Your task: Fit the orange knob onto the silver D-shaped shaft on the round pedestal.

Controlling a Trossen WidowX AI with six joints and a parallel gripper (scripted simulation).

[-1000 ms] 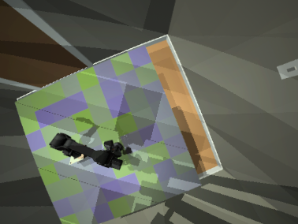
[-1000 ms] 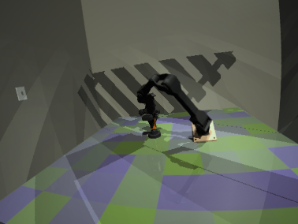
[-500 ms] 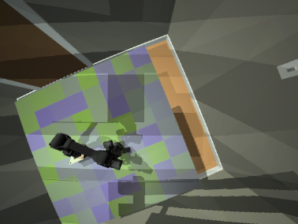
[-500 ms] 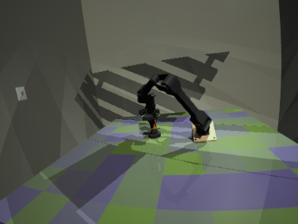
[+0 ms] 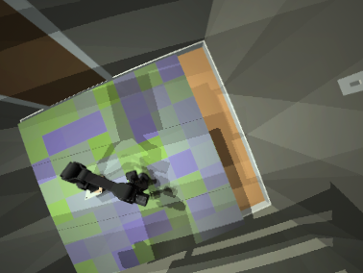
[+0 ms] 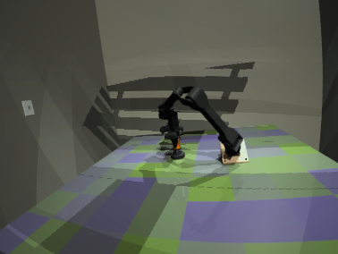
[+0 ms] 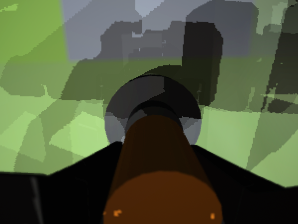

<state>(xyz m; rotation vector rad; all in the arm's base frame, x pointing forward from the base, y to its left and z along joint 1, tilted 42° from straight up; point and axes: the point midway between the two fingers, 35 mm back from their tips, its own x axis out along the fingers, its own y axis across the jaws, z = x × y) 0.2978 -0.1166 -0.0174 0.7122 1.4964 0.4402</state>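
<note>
Now: the orange knob 3 cm above my gripper tip. From my gripper tip the other things lie so: round dark pedestal 4 cm below.
</note>
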